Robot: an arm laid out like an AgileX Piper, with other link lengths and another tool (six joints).
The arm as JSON. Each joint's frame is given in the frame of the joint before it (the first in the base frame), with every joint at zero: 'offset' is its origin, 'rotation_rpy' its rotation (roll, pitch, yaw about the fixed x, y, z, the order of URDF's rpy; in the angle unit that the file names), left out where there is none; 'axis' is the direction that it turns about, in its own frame. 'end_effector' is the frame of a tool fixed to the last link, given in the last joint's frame.
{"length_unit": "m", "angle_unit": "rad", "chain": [
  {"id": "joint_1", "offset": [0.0, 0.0, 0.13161], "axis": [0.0, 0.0, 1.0]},
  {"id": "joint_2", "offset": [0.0, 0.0, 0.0], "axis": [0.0, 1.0, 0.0]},
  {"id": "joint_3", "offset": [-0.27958, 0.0, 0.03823], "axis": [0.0, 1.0, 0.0]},
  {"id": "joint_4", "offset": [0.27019, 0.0, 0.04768], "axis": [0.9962, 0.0, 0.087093]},
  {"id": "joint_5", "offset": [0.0, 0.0, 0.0], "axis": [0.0, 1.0, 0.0]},
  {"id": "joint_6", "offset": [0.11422, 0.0, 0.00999], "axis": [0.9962, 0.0, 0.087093]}
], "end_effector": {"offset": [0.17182, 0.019, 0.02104], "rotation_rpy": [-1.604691, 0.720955, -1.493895]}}
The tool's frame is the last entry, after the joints.
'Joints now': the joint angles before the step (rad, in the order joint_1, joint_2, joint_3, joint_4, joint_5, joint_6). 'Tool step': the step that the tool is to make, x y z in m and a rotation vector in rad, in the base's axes. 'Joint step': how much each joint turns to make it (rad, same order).
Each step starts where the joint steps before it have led.
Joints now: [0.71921 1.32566 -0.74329 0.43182 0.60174 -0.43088]
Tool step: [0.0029 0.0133 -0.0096 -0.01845 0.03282 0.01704]
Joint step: [0.01628 0.08665 -0.05900 0.00709 0.01021 -0.00054]
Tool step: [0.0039 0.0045 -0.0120 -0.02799 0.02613 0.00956]
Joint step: [0.00115 0.06828 -0.04129 -0.00654 0.01248 -0.00062]
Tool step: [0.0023 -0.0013 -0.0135 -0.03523 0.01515 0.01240]
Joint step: [0.00002 0.05055 -0.02173 -0.02105 0.00634 0.00121]
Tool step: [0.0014 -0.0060 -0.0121 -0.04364 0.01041 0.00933]
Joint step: [0.00024 0.03530 -0.01494 -0.04280 0.01295 0.02077]
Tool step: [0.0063 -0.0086 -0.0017 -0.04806 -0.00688 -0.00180]
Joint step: [0.00015 0.01205 -0.03070 -0.08050 0.03568 0.06102]
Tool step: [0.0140 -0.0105 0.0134 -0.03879 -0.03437 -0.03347]
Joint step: [-0.00094 -0.02309 -0.04130 -0.10776 0.05055 0.10554]
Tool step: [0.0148 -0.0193 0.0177 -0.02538 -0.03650 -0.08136]
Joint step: [-0.01663 -0.05466 -0.01316 -0.09822 0.04688 0.12318]
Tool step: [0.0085 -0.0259 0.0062 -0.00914 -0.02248 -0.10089]
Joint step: [-0.03360 -0.06411 0.04452 -0.06221 0.00476 0.10019]
